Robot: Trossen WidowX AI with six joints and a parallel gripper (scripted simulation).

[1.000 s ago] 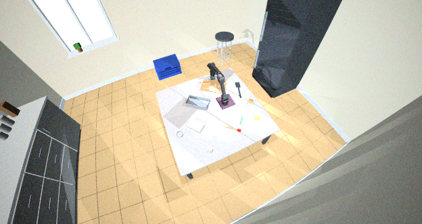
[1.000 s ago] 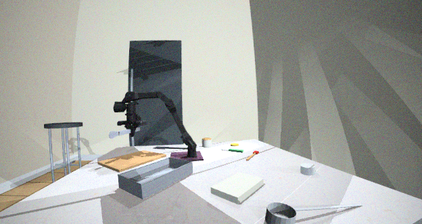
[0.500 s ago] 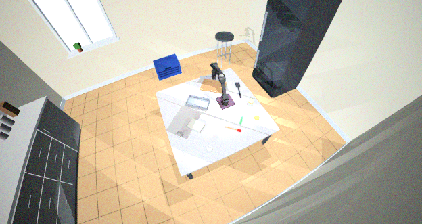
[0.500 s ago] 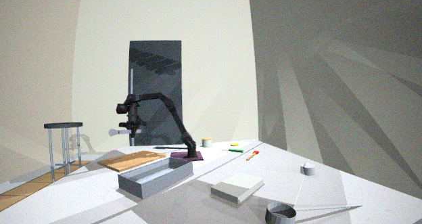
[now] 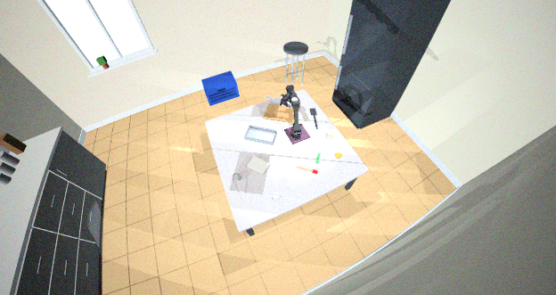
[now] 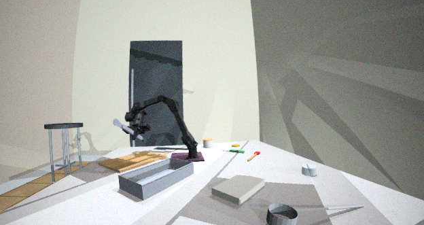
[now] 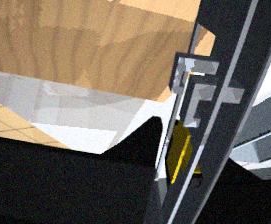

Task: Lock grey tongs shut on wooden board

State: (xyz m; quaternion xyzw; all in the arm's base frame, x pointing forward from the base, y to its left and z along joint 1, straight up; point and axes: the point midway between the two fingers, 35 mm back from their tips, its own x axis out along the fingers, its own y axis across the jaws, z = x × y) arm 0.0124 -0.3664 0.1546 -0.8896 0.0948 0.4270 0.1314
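The yellow piece lies 4 cm behind my gripper tip, 2 cm above it and 1 cm to the left of it. Also, from my gripper tip: spatula: 34 cm behind, 18 cm to the left, 14 cm below; then wooden board: 13 cm below, 2 cm behind, 1 cm to the right; then grey roasting tin: 30 cm ahead, 21 cm to the left, 11 cm below.
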